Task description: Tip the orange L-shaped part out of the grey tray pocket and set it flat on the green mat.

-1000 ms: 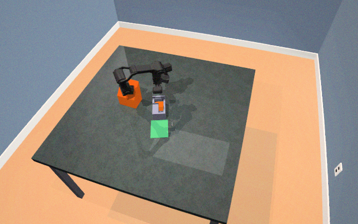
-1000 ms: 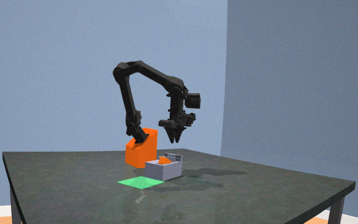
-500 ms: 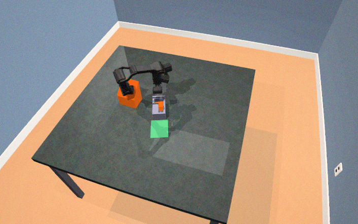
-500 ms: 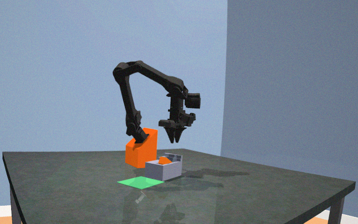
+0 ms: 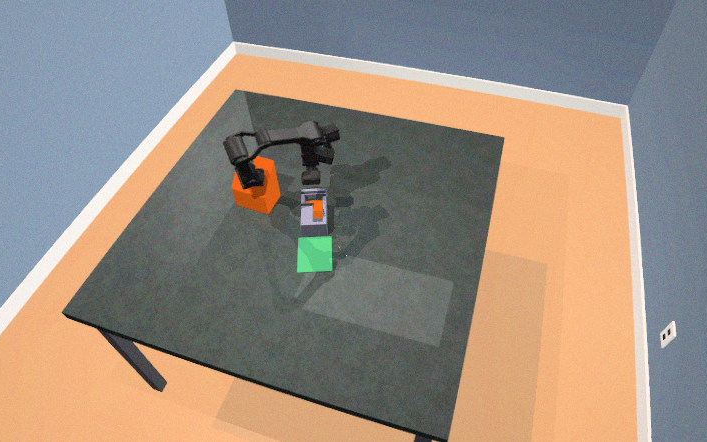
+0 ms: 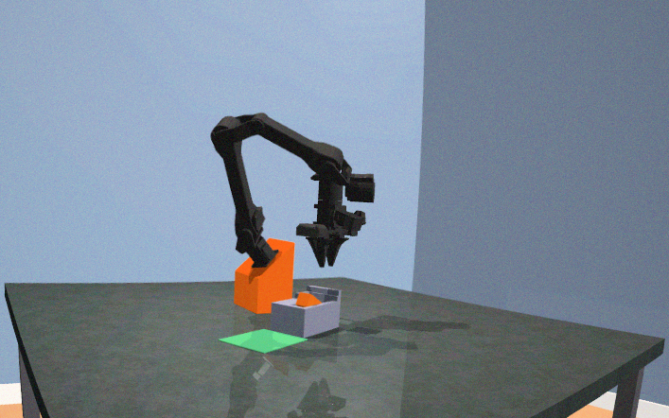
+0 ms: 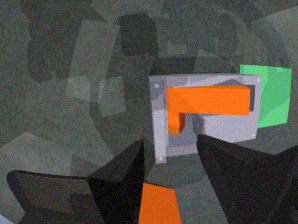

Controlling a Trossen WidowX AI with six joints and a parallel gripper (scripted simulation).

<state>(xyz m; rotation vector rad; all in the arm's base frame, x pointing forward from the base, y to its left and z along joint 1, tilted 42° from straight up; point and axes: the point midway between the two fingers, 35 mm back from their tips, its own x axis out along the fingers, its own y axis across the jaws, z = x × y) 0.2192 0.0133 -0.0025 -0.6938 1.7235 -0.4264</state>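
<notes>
Now: the orange L-shaped part 10 cm below my gripper tip and 4 cm to the right of it. From my gripper tip the other things lie so: green mat: 22 cm to the right, 16 cm below, 4 cm ahead.
</notes>
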